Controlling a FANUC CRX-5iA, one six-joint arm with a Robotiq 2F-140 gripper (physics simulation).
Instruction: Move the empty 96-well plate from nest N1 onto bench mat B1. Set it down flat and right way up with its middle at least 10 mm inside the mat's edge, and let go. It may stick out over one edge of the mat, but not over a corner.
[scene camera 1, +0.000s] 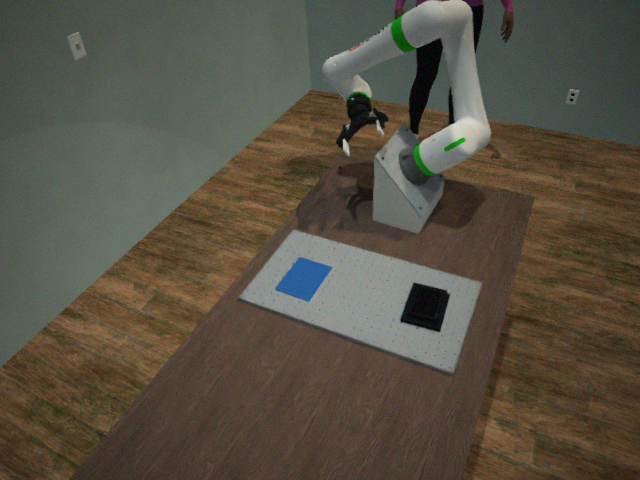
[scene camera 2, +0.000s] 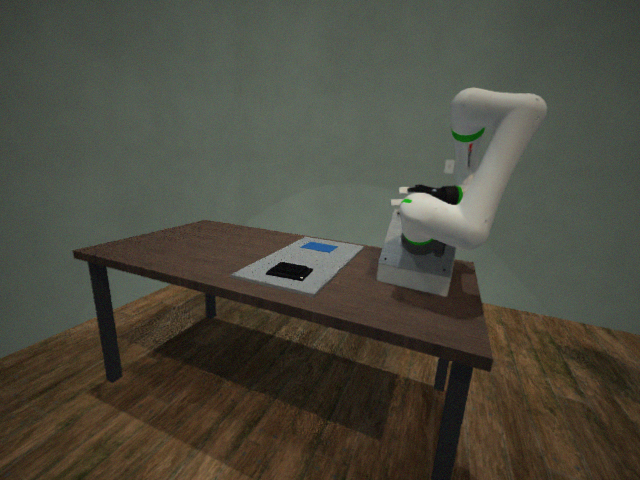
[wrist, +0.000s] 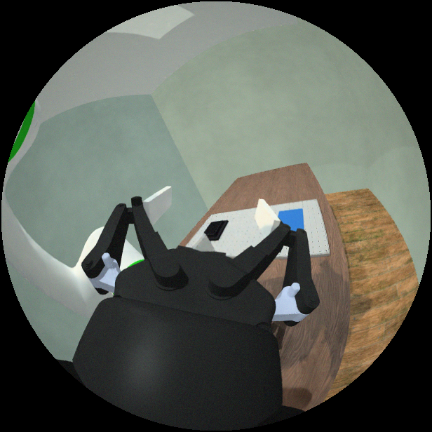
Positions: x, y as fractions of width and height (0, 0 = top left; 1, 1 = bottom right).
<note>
In view: the gripper (scene camera 1: 0.57, 0.30), a black 96-well plate (scene camera 1: 0.67, 0.63) and a bench mat B1 (scene camera 1: 0.47, 0.58).
The gripper also shows in the wrist view (wrist: 0.49, 0.47).
</note>
